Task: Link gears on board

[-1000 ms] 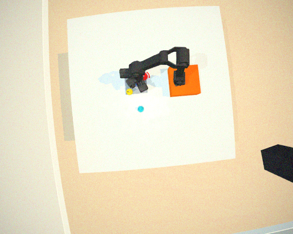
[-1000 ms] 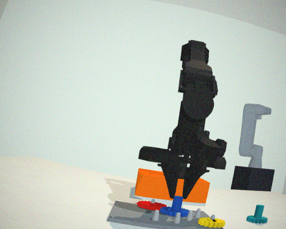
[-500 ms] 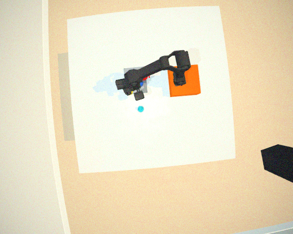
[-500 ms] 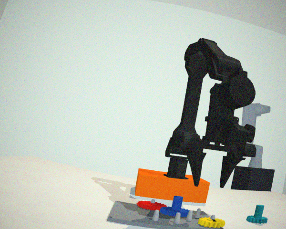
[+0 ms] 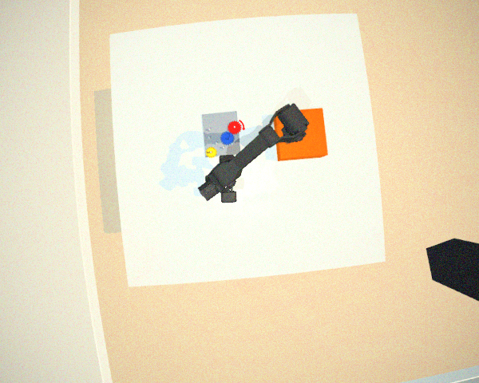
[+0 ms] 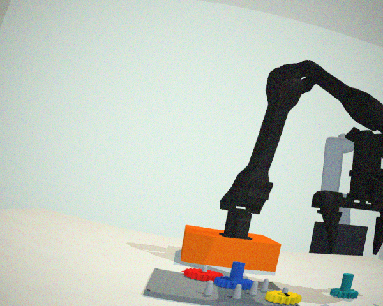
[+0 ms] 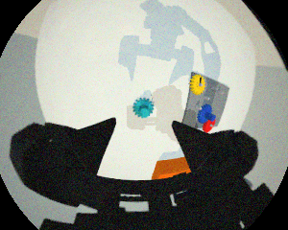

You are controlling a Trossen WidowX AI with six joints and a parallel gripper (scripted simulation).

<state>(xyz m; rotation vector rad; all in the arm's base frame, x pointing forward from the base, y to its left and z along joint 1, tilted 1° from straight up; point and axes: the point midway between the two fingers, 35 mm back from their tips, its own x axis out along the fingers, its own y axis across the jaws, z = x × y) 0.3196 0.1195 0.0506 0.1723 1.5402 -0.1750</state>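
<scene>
My gripper tip is 6 cm above the teal gear. From my gripper tip the other things lie so: red gear (9 cm behind, 24 cm to the right, 6 cm below); yellow gear (5 cm ahead, 15 cm to the right, 6 cm below); blue gear (4 cm behind, 20 cm to the right, 5 cm below).
</scene>
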